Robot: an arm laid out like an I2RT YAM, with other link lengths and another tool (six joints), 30 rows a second.
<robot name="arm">
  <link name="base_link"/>
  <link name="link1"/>
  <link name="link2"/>
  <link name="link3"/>
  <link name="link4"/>
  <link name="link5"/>
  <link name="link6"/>
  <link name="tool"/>
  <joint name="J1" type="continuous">
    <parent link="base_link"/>
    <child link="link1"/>
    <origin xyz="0 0 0.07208"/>
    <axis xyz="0 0 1"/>
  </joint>
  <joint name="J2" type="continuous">
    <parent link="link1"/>
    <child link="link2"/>
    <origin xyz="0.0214 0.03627 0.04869"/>
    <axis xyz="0 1 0"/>
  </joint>
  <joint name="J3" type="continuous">
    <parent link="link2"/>
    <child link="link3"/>
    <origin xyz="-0.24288 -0.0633 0"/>
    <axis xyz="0 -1 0"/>
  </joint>
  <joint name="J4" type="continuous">
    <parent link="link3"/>
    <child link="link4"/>
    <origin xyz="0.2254 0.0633 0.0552"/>
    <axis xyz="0 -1 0"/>
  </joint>
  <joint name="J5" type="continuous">
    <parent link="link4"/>
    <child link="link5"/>
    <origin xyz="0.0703 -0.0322 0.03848"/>
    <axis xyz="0 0 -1"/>
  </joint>
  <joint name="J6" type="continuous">
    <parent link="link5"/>
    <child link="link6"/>
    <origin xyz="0.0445 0 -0.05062"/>
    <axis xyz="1 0 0"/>
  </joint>
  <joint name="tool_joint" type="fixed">
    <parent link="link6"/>
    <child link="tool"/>
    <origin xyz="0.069 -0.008 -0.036" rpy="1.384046 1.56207 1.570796"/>
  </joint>
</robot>
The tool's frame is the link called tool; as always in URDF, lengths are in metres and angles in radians. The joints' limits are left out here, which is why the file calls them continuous.
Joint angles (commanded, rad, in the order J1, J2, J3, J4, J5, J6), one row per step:
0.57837, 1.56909, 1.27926, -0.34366, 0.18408, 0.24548
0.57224, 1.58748, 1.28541, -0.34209, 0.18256, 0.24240
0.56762, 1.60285, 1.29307, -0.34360, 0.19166, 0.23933
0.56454, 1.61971, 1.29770, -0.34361, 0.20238, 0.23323
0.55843, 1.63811, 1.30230, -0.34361, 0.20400, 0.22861
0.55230, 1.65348, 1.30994, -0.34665, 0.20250, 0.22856
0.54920, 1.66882, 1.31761, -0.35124, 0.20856, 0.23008
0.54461, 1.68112, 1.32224, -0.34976, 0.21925, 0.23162
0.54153, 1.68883, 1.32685, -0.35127, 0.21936, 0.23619
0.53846, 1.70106, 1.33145, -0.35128, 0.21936, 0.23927
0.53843, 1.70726, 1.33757, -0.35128, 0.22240, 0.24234
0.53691, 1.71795, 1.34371, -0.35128, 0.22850, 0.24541
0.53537, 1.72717, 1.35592, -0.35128, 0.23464, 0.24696
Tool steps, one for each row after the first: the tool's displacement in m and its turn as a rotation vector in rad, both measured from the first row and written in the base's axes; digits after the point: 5 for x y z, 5 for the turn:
0.00342, -0.00043, -0.00413, -0.00739, 0.00859, -0.00310
0.00665, -0.00175, -0.00694, -0.01929, 0.01259, -0.01319
0.00952, -0.00298, -0.01116, -0.03601, 0.01784, -0.02113
0.01256, -0.00421, -0.01611, -0.04777, 0.02784, -0.02561
0.01524, -0.00509, -0.01938, -0.05274, 0.03754, -0.03039
0.01744, -0.00585, -0.02272, -0.06130, 0.04638, -0.03902
0.02026, -0.00752, -0.02530, -0.06901, 0.04865, -0.05284
0.02167, -0.00788, -0.02673, -0.06803, 0.05369, -0.05873
0.02350, -0.00803, -0.02967, -0.06975, 0.06095, -0.06357
0.02486, -0.00750, -0.02986, -0.06910, 0.06073, -0.06786
0.02682, -0.00768, -0.03166, -0.07245, 0.06329, -0.07595
0.02972, -0.00738, -0.03091, -0.07288, 0.05915, -0.08327

